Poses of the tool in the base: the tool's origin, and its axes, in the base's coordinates. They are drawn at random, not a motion.
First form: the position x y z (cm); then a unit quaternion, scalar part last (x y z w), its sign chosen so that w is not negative.
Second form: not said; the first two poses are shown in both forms.
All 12 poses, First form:
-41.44 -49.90 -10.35 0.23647 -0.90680 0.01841 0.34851
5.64 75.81 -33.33 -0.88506 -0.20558 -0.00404 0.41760
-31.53 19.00 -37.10 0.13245 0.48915 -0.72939 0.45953
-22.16 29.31 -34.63 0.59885 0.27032 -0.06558 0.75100
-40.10 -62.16 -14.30 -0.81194 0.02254 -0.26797 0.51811
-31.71 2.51 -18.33 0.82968 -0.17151 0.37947 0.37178
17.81 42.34 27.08 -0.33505 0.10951 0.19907 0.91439
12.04 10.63 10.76 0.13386 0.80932 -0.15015 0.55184
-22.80 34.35 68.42 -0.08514 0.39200 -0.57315 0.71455
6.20 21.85 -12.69 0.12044 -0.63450 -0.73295 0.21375
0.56 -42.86 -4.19 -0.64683 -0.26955 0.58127 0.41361
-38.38 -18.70 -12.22 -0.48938 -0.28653 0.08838 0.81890
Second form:
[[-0.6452 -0.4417 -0.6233 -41.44], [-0.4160 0.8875 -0.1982 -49.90], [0.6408 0.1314 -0.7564 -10.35], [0 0 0 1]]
[[0.9154 0.3673 -0.1645 5.64], [0.3605 -0.5667 0.7409 75.81], [0.1789 -0.7375 -0.6512 -33.33], [0 0 0 1]]
[[-0.5426 0.7999 0.2563 -31.53], [-0.5408 -0.0991 -0.8353 19.00], [-0.6428 -0.5918 0.4864 -37.10], [0 0 0 1]]
[[0.8453 0.4223 0.3275 -22.16], [0.2253 0.2742 -0.9349 29.31], [-0.4846 0.8640 0.1366 -34.63], [0 0 0 1]]
[[0.8554 0.2411 0.4585 -40.10], [-0.3143 -0.4621 0.8293 -62.16], [0.4118 -0.8534 -0.3195 -14.30], [0 0 0 1]]
[[0.6532 -0.5668 0.5021 -31.71], [-0.0024 -0.6647 -0.7471 2.51], [0.7572 0.4867 -0.4356 -18.33], [0 0 0 1]]
[[0.8968 -0.4374 0.0669 17.81], [0.2907 0.6962 0.6563 42.34], [-0.3337 -0.5691 0.7515 27.08], [0 0 0 1]]
[[-0.3551 0.3824 0.8530 12.04], [0.0510 0.9191 -0.3908 10.63], [-0.9334 -0.0953 -0.3458 10.76], [0 0 0 1]]
[[0.0357 0.7523 0.6578 -22.80], [-0.8858 0.3285 -0.3277 34.35], [-0.4626 -0.5710 0.6782 68.42], [0 0 0 1]]
[[-0.8796 0.1605 -0.4478 6.20], [-0.4662 -0.1034 0.8786 21.85], [0.0947 0.9816 0.1658 -12.69], [0 0 0 1]]
[[0.1789 -0.1321 -0.9749 0.56], [0.8295 -0.5125 0.2217 -42.86], [-0.5290 -0.8484 0.0179 -4.19], [0 0 0 1]]
[[0.8202 0.1357 -0.5558 -38.38], [0.4252 0.5054 0.7509 -18.70], [0.3828 -0.8522 0.3568 -12.22], [0 0 0 1]]

